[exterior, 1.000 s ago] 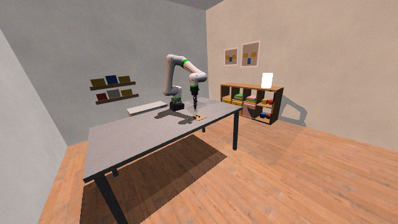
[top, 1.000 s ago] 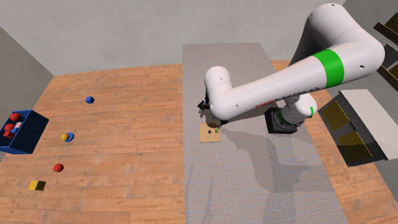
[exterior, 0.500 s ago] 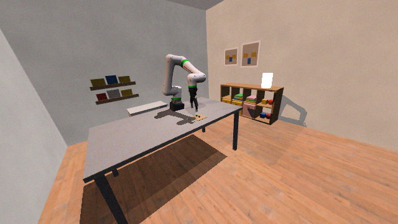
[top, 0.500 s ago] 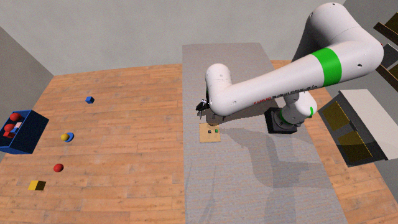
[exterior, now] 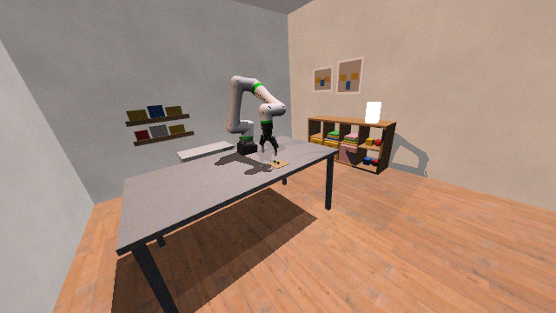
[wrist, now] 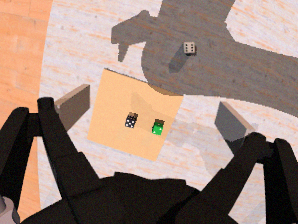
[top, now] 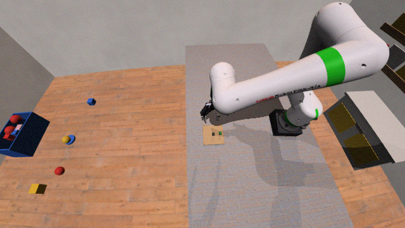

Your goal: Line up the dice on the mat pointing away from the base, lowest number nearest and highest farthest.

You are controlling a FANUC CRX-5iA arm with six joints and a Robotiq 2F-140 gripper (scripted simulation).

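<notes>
The white die is 11 cm below my hand, 7 cm to the right of it and 2 cm behind it. From my hand the other things lie so: black die (11 cm below, 8 cm to the left, 1 cm ahead); then green die (11 cm below, 7 cm to the left, 4 cm behind); then tan mat (12 cm below, 8 cm to the left, 1 cm ahead).
</notes>
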